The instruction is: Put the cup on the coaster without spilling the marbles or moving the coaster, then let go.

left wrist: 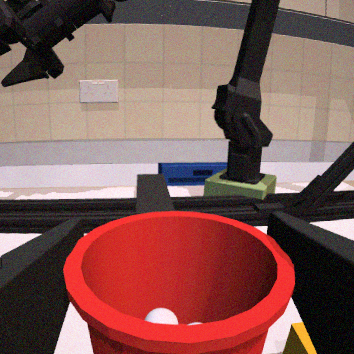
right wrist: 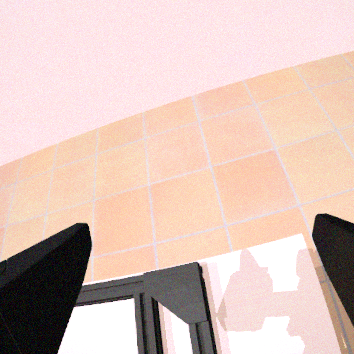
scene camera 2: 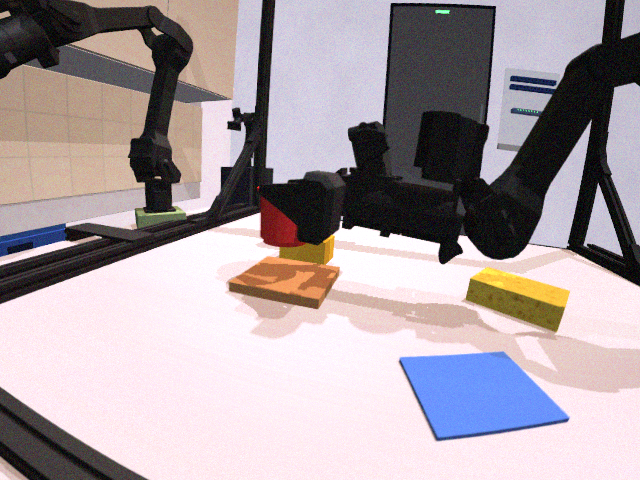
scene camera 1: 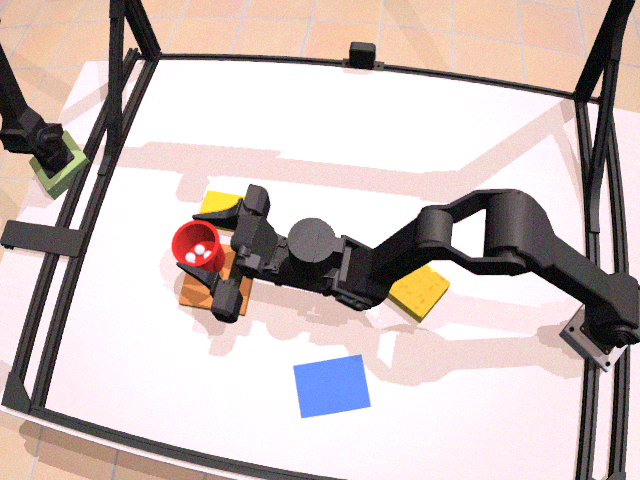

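Seen in the pictures: left gripper, fingertip midpoint: [left wrist: 176, 227] [scene camera 2: 274, 186] [scene camera 1: 184, 240]; right gripper, fingertip midpoint: [right wrist: 202, 230]; left arm's base, origin of the base link: [scene camera 1: 604, 327]; right arm's base, origin of the base link: [left wrist: 242, 176] [scene camera 2: 159, 210] [scene camera 1: 56, 158].
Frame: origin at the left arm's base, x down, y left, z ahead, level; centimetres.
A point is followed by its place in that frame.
Observation:
My left gripper [scene camera 1: 186, 240] {x -9.0, y 36.5, z 51.7 cm} is shut on the red cup [scene camera 1: 195, 233] {x -6.0, y 34.5, z 53.0 cm} [scene camera 2: 276, 227] {x -4.7, y 38.0, z 48.4 cm} [left wrist: 180, 270] {x -6.2, y 37.0, z 53.0 cm}, with one finger on each side. The cup hangs roughly upright above the table. White marbles [scene camera 1: 199, 249] {x -4.5, y 35.5, z 51.4 cm} [left wrist: 161, 316] {x -4.5, y 37.1, z 51.5 cm} lie inside it. An orange-brown square coaster [scene camera 1: 195, 297] {x 1.6, y 40.5, z 48.8 cm} [scene camera 2: 299, 281] {x 1.6, y 35.8, z 46.5 cm} lies flat on the table. In scene camera 1 the cup overlaps its upper left part; in scene camera 2 a gap shows between the cup's bottom and the coaster's far edge. My right gripper [right wrist: 202, 230] {x -17.7, y 77.4, z 63.5 cm} is open and empty, away from the cup.
A yellow block [scene camera 1: 219, 197] {x -0.8, y 27.2, z 58.2 cm} [scene camera 2: 305, 253] {x 1.3, y 29.5, z 54.4 cm} stands close behind the coaster, partly under the left gripper. A speckled yellow sponge [scene camera 1: 418, 291] {x -0.1, y 16.3, z 25.6 cm} [scene camera 2: 516, 291] {x -0.1, y 19.0, z 27.8 cm} lies under the left forearm. A thin blue square [scene camera 1: 331, 386] {x 2.4, y 34.7, z 24.7 cm} [scene camera 2: 480, 392] {x 2.5, y 35.2, z 24.3 cm} lies nearer the front.

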